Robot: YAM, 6 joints.
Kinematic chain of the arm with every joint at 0, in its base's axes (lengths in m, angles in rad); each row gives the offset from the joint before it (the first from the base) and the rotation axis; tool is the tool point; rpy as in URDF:
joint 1: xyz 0 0 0.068 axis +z
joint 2: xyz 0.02 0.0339 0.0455 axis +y
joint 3: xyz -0.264 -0.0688 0 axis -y
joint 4: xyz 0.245 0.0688 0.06 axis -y
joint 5: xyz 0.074 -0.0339 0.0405 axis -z
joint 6: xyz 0.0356 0 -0.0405 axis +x
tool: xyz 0 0 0 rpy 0 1.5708 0
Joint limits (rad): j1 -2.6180..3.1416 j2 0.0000..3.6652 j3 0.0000..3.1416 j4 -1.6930..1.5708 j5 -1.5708..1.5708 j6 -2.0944..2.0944
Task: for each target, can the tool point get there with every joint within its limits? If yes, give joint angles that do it. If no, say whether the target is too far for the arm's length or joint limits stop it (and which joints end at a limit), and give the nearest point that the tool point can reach.
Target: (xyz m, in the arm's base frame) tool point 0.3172 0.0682 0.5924
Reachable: yes | joints 0.1076 1.8002 2.1683 0.7729 -1.2431 1.3821
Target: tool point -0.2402 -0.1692 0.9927
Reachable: no: too far | nearest point -0.1685 -0.1187 0.7110 | short by 0.295 m
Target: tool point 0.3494 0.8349 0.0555
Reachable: no: too far | nearest point 0.2488 0.5945 0.0726 | short by 0.261 m
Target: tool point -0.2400 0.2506 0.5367
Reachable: yes | joints 2.4323 1.6837 1.9774 0.0996 1.2595 0.0598
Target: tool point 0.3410 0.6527 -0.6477
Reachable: no: too far | nearest point 0.2178 0.4169 -0.3045 | short by 0.434 m
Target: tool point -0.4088 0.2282 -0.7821
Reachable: no: too far | nearest point -0.3044 0.1699 -0.3663 | short by 0.433 m
